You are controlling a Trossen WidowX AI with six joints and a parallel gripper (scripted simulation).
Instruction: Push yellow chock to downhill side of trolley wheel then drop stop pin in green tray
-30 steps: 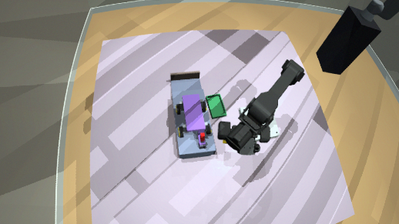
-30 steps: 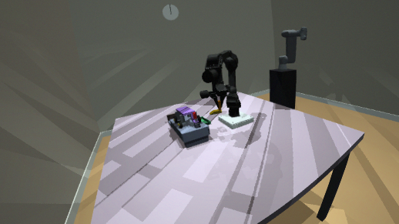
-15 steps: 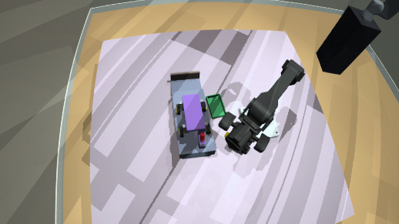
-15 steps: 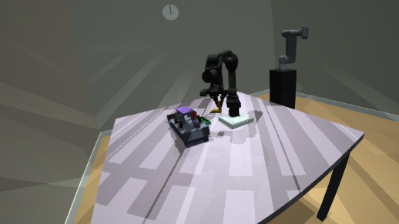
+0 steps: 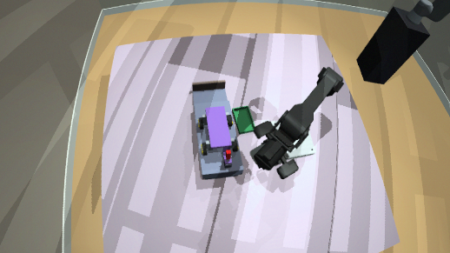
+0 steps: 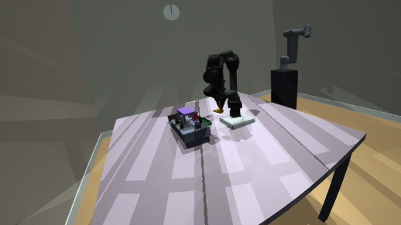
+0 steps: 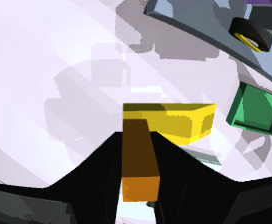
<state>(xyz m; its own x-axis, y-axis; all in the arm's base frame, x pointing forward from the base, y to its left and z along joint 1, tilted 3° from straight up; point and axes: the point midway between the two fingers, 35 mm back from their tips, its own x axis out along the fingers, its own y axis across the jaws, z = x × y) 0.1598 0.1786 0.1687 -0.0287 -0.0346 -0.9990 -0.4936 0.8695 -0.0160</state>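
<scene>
My gripper tip is now 2 cm to the left of the yellow chock, 1 cm short of it and 1 cm above it. From my gripper tip the other things lie so: green tray 22 cm to the right, 18 cm below, 7 cm ahead; red-headed stop pin 14 cm ahead, 4 cm below, 1 cm to the right; purple trolley 18 cm ahead, 11 cm to the right, 6 cm below.
</scene>
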